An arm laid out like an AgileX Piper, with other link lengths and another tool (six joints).
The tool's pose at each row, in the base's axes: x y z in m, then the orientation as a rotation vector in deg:
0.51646 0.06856 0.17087 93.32 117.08 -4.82
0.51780 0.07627 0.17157 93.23 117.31 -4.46
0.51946 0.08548 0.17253 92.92 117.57 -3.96
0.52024 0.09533 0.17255 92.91 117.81 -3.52
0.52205 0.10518 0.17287 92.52 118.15 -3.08
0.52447 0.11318 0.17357 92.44 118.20 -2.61
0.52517 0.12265 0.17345 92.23 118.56 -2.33
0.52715 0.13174 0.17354 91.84 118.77 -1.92
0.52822 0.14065 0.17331 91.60 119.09 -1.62
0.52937 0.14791 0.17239 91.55 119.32 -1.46
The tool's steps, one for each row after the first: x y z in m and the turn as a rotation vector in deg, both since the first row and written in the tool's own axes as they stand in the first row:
0.00638 0.00354 -0.00290 -0.17 0.27 -0.09
0.01395 0.00786 -0.00646 -0.51 0.54 -0.28
0.02261 0.01129 -0.00975 -0.68 0.89 -0.31
0.03100 0.01575 -0.01293 -1.00 1.15 -0.59
0.03749 0.02037 -0.01555 -1.28 1.35 -0.57
0.04589 0.02359 -0.01861 -1.41 1.63 -0.80
0.05367 0.02794 -0.02126 -1.76 1.80 -1.03
0.06156 0.03131 -0.02389 -1.93 2.05 -1.25
0.06827 0.03412 -0.02530 -1.95 2.26 -1.35

